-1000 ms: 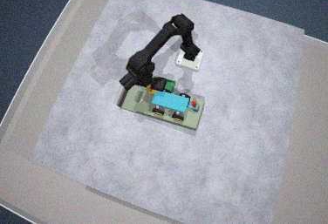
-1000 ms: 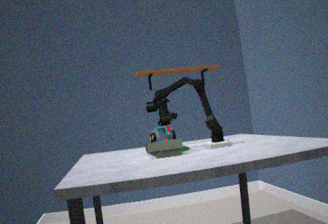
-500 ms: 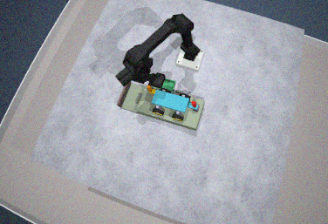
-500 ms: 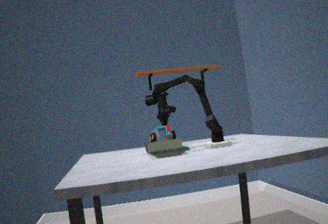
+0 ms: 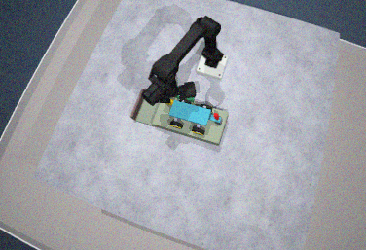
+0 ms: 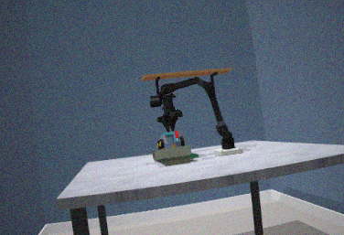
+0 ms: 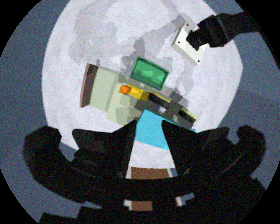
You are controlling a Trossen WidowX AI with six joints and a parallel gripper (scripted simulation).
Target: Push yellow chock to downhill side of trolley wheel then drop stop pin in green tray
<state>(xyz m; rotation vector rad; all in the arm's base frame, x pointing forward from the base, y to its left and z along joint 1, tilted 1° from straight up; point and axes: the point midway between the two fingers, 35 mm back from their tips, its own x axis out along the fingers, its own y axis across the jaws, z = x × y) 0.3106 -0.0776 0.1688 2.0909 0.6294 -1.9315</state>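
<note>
Now: gripper tip 19 cm to the right of the red-headed stop pin and 3 cm above it. The rest, counted from my gripper tip: brown ramp lip 19 cm to the right, 13 cm below, 3 cm ahead; then trolley 8 cm to the left, 5 cm below, 2 cm ahead; then yellow chock 8 cm below, 3 cm to the right, 2 cm behind.
</note>
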